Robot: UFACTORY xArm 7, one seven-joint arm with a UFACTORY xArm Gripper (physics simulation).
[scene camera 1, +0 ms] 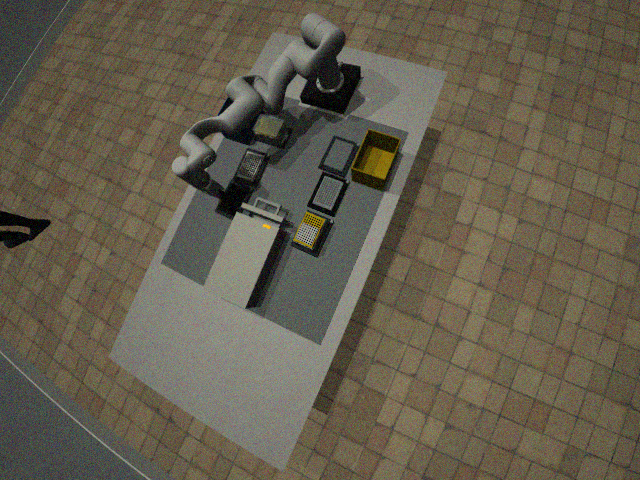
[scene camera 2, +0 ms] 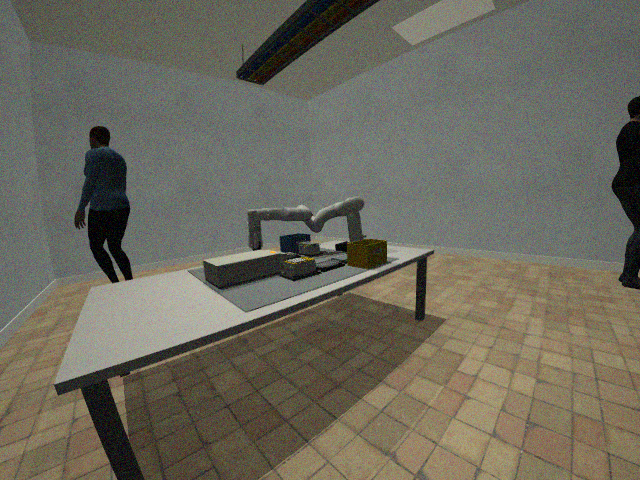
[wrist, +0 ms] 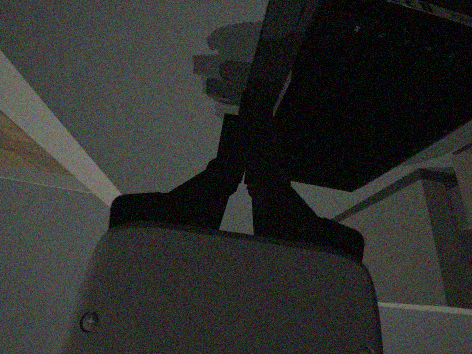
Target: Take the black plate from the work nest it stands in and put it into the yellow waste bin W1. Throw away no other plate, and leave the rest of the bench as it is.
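Pixels of known places: gripper, fingertip midpoint: (scene camera 1: 222, 195) (wrist: 253, 111); arm's base, link origin: (scene camera 1: 330, 82).
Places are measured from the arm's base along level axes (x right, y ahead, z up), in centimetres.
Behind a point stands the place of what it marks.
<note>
The black plate (wrist: 370, 90) @(x 14.5, y 63.5, z -2.9 cm) is a large, very dark block at the upper right of the wrist view. Its nest cannot be made out against it, and in scene camera 1 the dark hand hides most of that spot. My gripper (scene camera 1: 227, 200) @(x 18.7, y 67.4, z -3.6 cm) (scene camera 2: 255, 247) @(x 18.7, y 67.4, z -3.6 cm) (wrist: 253, 111) @(x 18.7, y 67.4, z -3.6 cm) is shut with nothing between its fingers. It points down low over the bench. In the wrist view its fingertips overlap the plate's near left edge; whether they touch it cannot be told. The yellow waste bin (scene camera 1: 369, 178) @(x -36.6, y 35.8, z 3.2 cm) (scene camera 2: 367, 254) @(x -42.4, y 35.1, z 2.1 cm) stands across the bench, and no plate shows inside it.
A long beige instrument (scene camera 1: 240, 258) @(x -7.8, y 86.0, z 4.8 cm) (scene camera 2: 240, 269) @(x -18.0, y 90.5, z 1.2 cm) (wrist: 395, 240) @(x 3.2, y 74.9, z -0.2 cm) with a tray at its end stands close beside the hand. A grey-white plate (scene camera 1: 250, 165) @(x 14.0, y 49.8, z -2.9 cm) sits nearby. Across the mat are a pale plate (scene camera 1: 328, 192) @(x -23.5, y 46.0, z -2.7 cm) and a yellow-white rack (scene camera 1: 310, 229) @(x -25.8, y 63.5, z 2.3 cm). A blue box (scene camera 2: 294, 242) @(x 22.1, y 37.7, z 2.7 cm) stands behind.
</note>
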